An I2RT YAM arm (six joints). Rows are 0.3 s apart.
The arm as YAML. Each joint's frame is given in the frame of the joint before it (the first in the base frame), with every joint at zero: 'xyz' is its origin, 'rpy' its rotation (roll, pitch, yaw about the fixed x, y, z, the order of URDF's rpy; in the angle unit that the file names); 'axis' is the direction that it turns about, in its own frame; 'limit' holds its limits. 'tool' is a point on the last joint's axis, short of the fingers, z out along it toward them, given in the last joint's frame.
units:
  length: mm
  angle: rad
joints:
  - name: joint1
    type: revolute
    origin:
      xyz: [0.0, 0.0, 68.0]
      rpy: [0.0, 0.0, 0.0]
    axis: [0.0, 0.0, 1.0]
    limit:
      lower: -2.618
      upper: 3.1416
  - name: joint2
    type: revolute
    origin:
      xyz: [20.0, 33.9, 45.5]
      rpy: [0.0, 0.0, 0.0]
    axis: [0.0, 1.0, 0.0]
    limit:
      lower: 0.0
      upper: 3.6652
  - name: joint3
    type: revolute
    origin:
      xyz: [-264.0, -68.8, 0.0]
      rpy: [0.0, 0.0, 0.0]
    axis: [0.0, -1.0, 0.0]
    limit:
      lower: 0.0
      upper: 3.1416
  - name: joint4
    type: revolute
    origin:
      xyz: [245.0, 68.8, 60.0]
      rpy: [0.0, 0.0, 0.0]
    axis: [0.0, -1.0, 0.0]
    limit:
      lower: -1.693
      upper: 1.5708
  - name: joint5
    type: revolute
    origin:
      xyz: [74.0, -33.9, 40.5]
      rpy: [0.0, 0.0, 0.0]
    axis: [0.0, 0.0, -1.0]
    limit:
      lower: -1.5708
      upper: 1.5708
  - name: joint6
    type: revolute
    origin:
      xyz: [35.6, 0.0, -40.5]
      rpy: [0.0, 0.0, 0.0]
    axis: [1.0, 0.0, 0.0]
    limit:
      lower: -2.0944
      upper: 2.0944
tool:
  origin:
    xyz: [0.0, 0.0, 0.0]
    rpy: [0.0, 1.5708, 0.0]
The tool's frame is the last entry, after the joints.
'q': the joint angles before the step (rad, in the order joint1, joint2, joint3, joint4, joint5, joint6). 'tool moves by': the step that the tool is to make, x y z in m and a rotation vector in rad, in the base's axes. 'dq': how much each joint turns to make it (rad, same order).
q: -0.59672 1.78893 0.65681 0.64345 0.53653 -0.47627
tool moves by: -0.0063 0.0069 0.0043 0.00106 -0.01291 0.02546
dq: 0.00466 -0.04432 -0.03719 0.00441 -0.02219 -0.00287
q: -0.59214 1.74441 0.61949 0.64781 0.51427 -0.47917
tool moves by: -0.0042 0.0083 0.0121 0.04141 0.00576 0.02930
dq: 0.01156 -0.08226 -0.00447 -0.11590 -0.03050 0.02173
